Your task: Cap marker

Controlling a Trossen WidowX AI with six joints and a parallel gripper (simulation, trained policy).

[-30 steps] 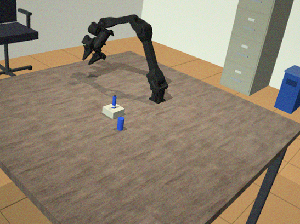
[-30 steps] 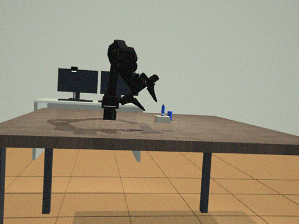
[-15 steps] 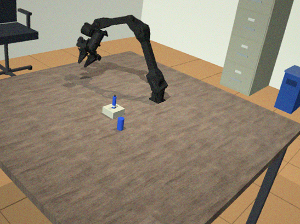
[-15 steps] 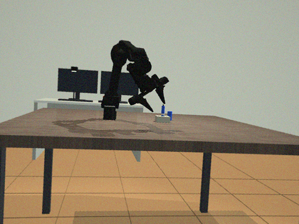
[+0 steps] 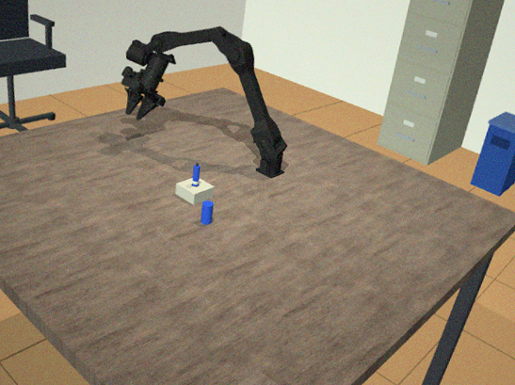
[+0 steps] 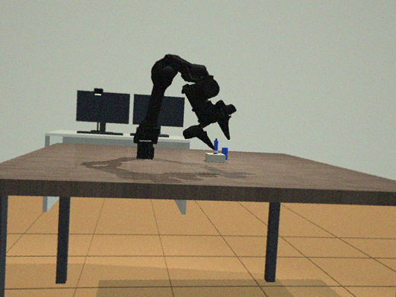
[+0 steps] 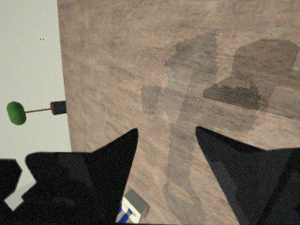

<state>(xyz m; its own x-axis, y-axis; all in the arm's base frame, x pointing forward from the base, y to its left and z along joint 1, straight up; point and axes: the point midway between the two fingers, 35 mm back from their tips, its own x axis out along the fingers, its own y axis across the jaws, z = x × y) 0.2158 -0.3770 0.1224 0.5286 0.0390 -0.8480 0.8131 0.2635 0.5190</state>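
Now: the blue cap 12 cm ahead of my gripper tip, 47 cm to the left of it and 7 cm below it. Also, from my gripper tip: white holder block 6 cm ahead, 36 cm to the left, 8 cm below.
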